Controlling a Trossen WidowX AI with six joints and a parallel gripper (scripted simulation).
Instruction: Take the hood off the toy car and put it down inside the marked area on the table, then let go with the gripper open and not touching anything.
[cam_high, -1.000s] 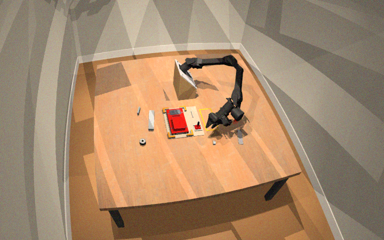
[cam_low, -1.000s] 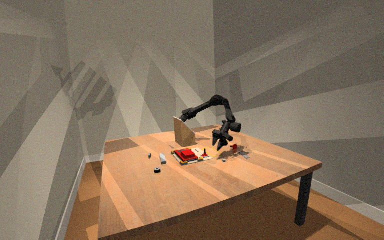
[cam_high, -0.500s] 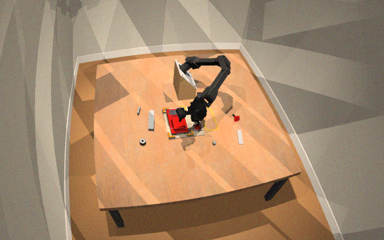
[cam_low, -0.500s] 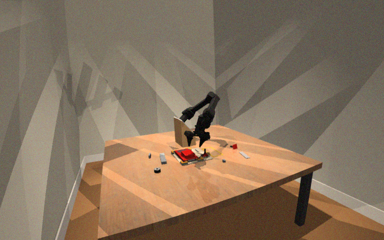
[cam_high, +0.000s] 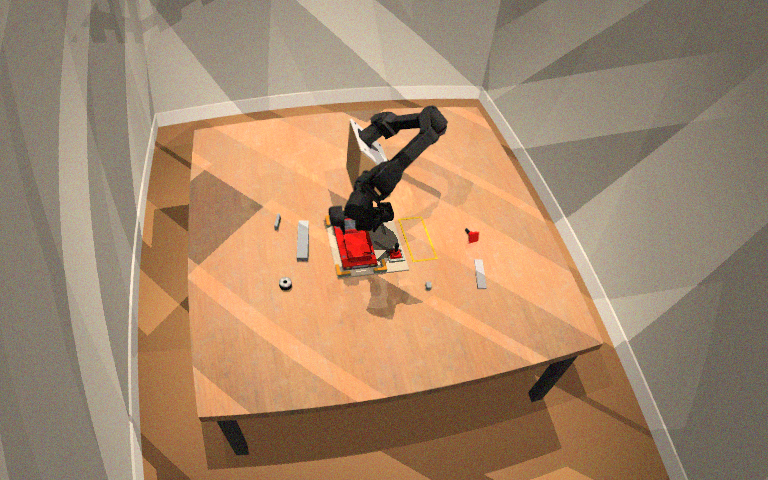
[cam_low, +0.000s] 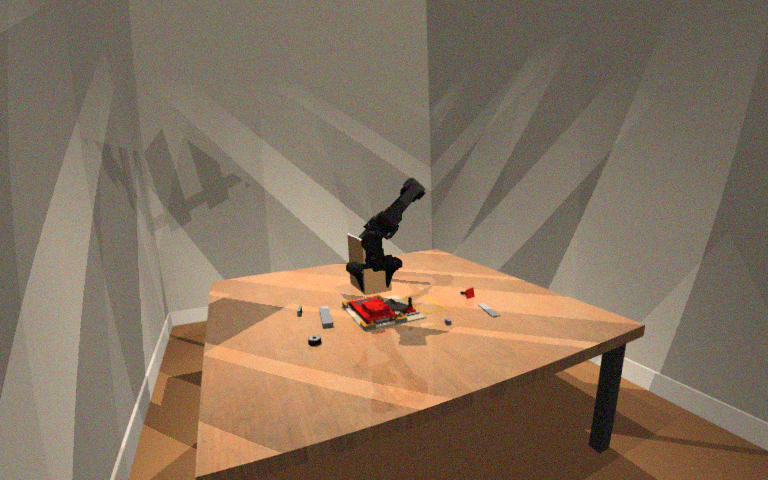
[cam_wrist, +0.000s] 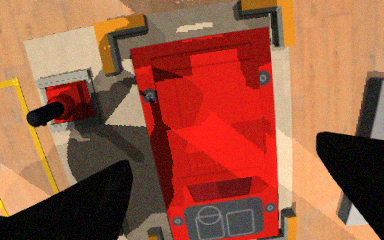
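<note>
My gripper tip is now 70 mm above the red hood. Round my gripper tip: wheel 230 mm to the right, 110 mm ahead, 100 mm below.
</note>
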